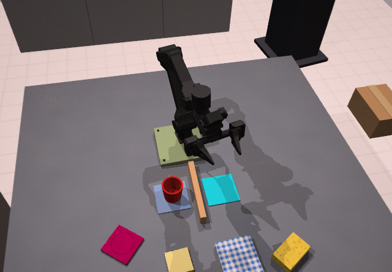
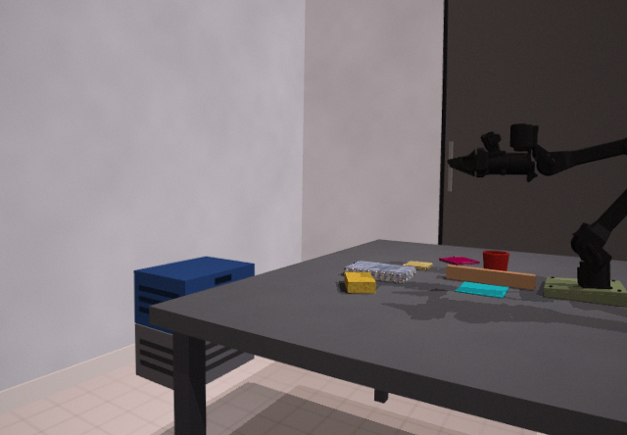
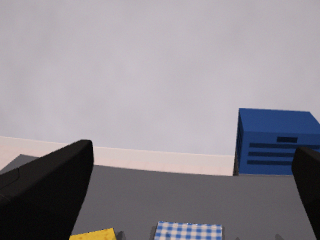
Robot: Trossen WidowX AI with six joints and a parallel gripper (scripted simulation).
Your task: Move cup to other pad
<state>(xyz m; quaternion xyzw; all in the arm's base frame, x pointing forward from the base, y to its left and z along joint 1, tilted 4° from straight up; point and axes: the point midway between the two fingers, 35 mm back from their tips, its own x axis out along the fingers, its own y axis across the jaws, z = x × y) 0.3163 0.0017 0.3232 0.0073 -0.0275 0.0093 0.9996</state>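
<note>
Right now the red cup is 31 cm below my hand, 12 cm to the right of it and 10 cm behind it. The rest, counted from my hand: red marble (31 cm below, 12 cm to the right, 11 cm behind); wooden bar (32 cm below, 8 cm behind, 3 cm to the right); green marble (31 cm below, 13 cm to the right, 9 cm behind).
</note>
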